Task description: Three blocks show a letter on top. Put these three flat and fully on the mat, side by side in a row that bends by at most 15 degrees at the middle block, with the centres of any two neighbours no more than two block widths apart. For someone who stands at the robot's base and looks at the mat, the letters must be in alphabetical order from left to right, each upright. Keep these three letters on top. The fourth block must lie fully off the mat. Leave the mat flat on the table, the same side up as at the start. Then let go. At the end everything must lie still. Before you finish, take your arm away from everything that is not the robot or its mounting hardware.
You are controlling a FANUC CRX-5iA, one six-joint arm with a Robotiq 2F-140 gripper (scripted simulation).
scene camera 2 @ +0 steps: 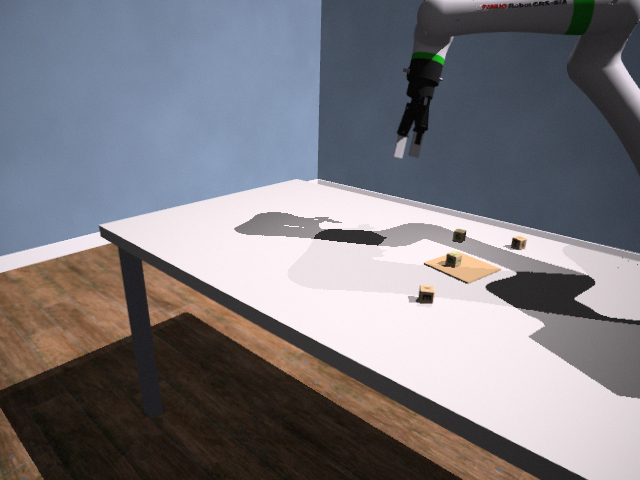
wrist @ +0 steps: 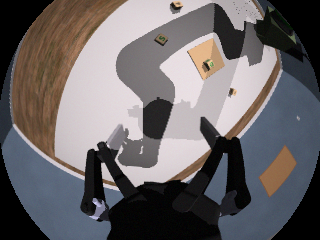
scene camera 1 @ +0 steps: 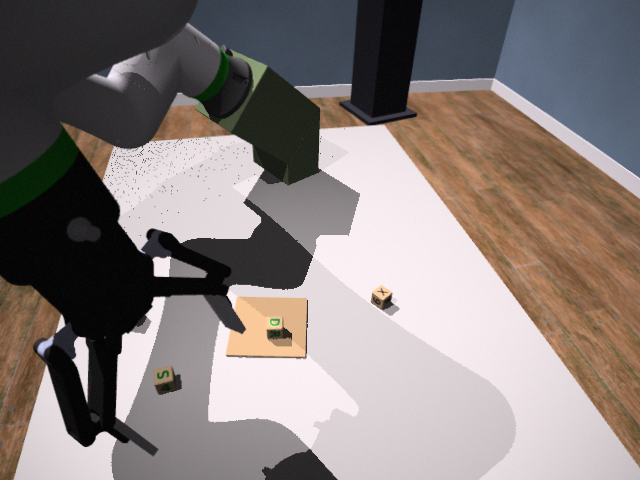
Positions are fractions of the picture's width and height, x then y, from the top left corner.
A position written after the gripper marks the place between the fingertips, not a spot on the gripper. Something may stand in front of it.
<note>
In view: the gripper (scene camera 1: 0.30, 0.80) and a mat (scene camera 1: 0.40, 0.65).
The mat is seen too in scene camera 2 (scene camera 2: 0.74, 0.56) and in the wrist view (wrist: 0.65, 0.21). The gripper also shows in scene camera 2 (scene camera 2: 0.63, 0.33) and in the wrist view (wrist: 0.50, 0.53).
</note>
